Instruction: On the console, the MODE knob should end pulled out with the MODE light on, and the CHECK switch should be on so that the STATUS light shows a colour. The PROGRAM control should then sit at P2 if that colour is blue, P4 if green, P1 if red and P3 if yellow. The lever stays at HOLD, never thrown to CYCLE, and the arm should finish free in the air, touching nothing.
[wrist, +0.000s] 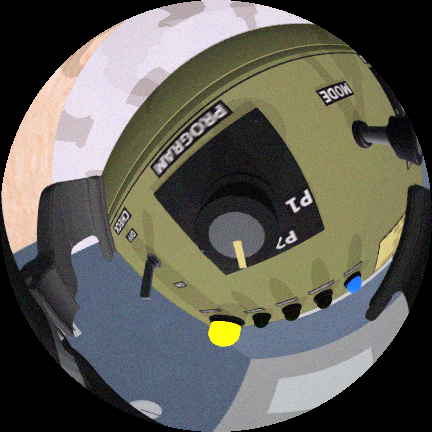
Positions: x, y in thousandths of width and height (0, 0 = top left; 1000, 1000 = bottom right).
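Observation:
You'd see the gripper (499, 557) here, and there's an olive console (624, 235) in view as well.

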